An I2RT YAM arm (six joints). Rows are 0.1 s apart.
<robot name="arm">
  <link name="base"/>
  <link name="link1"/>
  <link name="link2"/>
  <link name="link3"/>
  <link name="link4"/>
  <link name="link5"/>
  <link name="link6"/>
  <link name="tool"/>
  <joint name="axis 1" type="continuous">
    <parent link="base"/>
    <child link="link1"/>
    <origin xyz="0 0 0.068" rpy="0 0 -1.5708"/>
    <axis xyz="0 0 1"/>
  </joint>
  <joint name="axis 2" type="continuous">
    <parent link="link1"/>
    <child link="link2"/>
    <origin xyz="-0.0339 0.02 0.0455" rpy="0 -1.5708 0"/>
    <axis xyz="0 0 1"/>
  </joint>
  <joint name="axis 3" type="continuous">
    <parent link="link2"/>
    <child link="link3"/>
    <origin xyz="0 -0.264 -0.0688" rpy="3.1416 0 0"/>
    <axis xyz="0 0 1"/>
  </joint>
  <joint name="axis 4" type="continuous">
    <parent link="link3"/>
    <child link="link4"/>
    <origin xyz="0.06 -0.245 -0.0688" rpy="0 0 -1.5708"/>
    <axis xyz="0 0 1"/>
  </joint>
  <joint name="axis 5" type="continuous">
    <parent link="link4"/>
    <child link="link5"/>
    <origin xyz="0.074 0.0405 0.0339" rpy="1.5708 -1.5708 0"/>
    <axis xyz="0 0 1"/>
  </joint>
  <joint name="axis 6" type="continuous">
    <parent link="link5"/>
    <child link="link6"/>
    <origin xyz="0 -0.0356 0.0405" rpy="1.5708 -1.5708 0"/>
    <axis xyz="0 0 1"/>
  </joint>
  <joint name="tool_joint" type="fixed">
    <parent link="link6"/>
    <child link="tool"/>
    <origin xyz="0 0 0" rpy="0 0 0"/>
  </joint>
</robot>
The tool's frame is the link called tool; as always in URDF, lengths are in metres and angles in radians. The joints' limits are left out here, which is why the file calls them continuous.
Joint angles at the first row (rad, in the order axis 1, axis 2, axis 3, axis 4, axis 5, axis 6):
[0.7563, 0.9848, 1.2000, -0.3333, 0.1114, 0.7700]
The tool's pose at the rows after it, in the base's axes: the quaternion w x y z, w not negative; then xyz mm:
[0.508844 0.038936 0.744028 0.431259 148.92 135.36 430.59]
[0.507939 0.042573 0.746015 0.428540 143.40 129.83 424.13]
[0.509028 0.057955 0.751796 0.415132 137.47 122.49 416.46]
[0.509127 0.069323 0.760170 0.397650 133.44 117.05 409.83]
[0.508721 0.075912 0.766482 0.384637 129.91 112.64 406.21]
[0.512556 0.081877 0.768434 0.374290 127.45 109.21 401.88]
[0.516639 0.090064 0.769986 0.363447 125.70 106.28 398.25]
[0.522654 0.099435 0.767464 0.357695 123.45 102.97 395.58]
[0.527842 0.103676 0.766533 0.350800 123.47 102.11 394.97]
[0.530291 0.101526 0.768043 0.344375 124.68 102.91 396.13]
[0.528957 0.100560 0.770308 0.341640 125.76 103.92 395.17]
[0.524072 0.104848 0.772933 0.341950 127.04 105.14 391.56]
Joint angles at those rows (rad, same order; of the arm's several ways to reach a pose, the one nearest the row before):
[0.7562, 0.9543, 1.1823, -0.3389, 0.1048, 0.7670]
[0.7563, 0.9180, 1.1457, -0.3454, 0.1117, 0.7710]
[0.7563, 0.8780, 1.1110, -0.3722, 0.1476, 0.7817]
[0.7563, 0.8512, 1.0894, -0.4071, 0.1816, 0.7848]
[0.7562, 0.8317, 1.0798, -0.4398, 0.2039, 0.7854]
[0.7563, 0.8124, 1.0609, -0.4494, 0.2272, 0.7827]
[0.7563, 0.7975, 1.0462, -0.4589, 0.2542, 0.7831]
[0.7562, 0.7788, 1.0295, -0.4579, 0.2791, 0.7869]
[0.7563, 0.7762, 1.0262, -0.4571, 0.2980, 0.7826]
[0.7562, 0.7848, 1.0348, -0.4616, 0.3052, 0.7719]
[0.7563, 0.7902, 1.0347, -0.4633, 0.3056, 0.7701]
[0.7563, 0.7928, 1.0240, -0.4606, 0.3053, 0.7830]

